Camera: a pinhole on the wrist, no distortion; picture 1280 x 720 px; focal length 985.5 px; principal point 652.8 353.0 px. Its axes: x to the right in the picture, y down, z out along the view. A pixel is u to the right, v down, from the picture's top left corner.
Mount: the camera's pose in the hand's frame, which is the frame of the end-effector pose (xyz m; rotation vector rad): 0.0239 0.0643 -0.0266 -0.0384 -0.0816 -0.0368
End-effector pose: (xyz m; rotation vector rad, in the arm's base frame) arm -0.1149 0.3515 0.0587 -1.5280 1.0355 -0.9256
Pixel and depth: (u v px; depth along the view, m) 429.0 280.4 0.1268
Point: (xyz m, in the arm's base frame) -0.0384 0.3909 -0.0194
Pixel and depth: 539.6 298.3 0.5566
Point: 0.3349 0.5940 -0.0955
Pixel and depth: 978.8 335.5 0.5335
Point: 0.4100 0.3635 -0.0951
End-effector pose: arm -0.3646 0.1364 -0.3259 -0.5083 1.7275 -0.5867
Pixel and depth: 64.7 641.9 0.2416
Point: -0.1441 0.3136 -0.3548
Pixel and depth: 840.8 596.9 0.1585
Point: -0.2483 0.1791 -0.4516
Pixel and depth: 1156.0 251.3 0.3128
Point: -0.1089 0.0350 -0.5257
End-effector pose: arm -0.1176 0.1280 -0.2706 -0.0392 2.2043 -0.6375
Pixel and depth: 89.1 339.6 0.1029
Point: -0.0249 0.1677 -0.3094
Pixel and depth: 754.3 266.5 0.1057
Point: -0.0660 0.1388 -0.3585
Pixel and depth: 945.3 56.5 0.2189
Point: -0.0171 0.0304 -0.4280
